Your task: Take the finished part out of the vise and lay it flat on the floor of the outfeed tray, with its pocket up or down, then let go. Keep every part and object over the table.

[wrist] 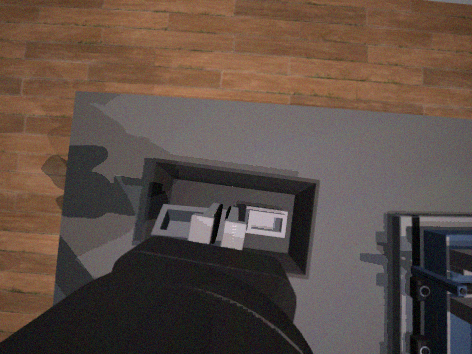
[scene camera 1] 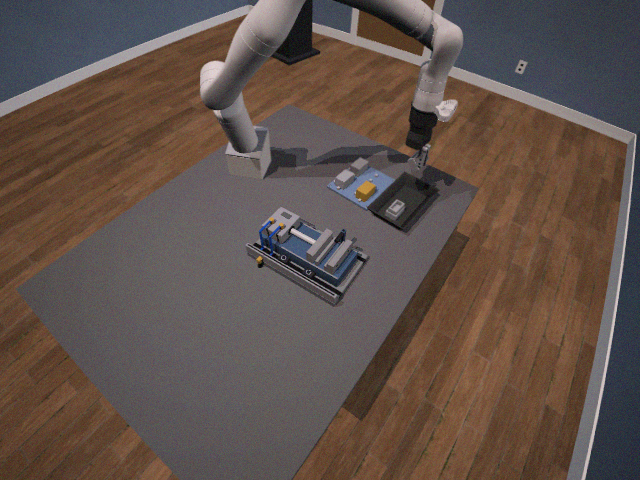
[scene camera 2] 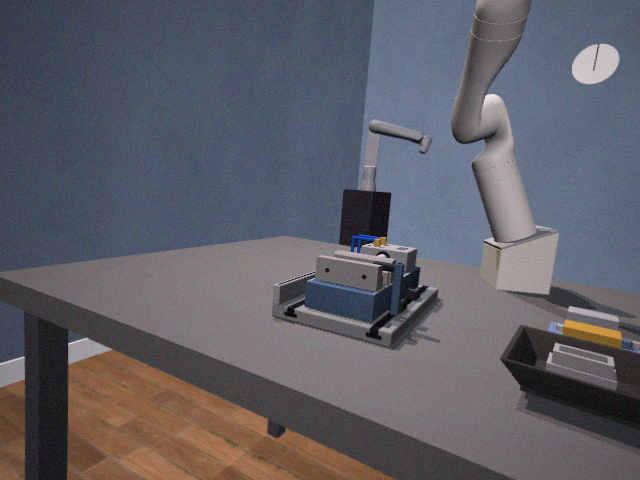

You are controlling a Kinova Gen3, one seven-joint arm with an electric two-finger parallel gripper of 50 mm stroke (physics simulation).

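Frame: origin at the arm's base, x ahead, y left, z up, level; millimetres.
Seen in the pictures: gripper, fingertip midpoint: point(wrist: 223, 218) point(scene camera 1: 420, 164); arm's base, origin of the base link: point(scene camera 1: 244, 141) point(scene camera 2: 515, 235).
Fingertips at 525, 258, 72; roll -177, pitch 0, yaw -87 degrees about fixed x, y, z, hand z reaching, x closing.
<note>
Offsets run from my fingertips to a thing's top centre, as dx, dy, dz. "spot": to the spot under its first point.
My gripper point(scene camera 1: 422, 163) point(wrist: 223, 218) is shut on the finished part @(-19, +22, +18) point(wrist: 181, 223), a grey block whose pocket faces the wrist camera. In scene camera 1 the gripper is above the far end of the outfeed tray point(scene camera 1: 403, 227) point(scene camera 2: 578, 386) point(wrist: 312, 225). The part hangs beside the fingers, over the tray's left half in the wrist view; its exact height is hard to tell. A similar grey pocketed part @(-11, -56, -143) point(scene camera 1: 395, 208) point(scene camera 2: 581, 360) point(wrist: 267, 221) lies pocket up in the tray's other half. The vise @(-85, -379, -91) point(scene camera 1: 338, 256) point(scene camera 2: 345, 301) point(wrist: 436, 270) holds no visible part. Scene camera 2 does not show the gripper.
A blue board @(spot: -206, -116, -183) point(scene camera 1: 338, 192) beside the tray bears a yellow block @(-135, -60, -146) point(scene camera 1: 366, 190) point(scene camera 2: 591, 333) and two grey blocks @(-225, -68, -146) point(scene camera 1: 344, 179) @(-234, +20, -146) point(scene camera 1: 359, 165). The dark tray walls slope outward. The table edge point(wrist: 280, 103) runs beyond the tray, with wooden floor outside it.
</note>
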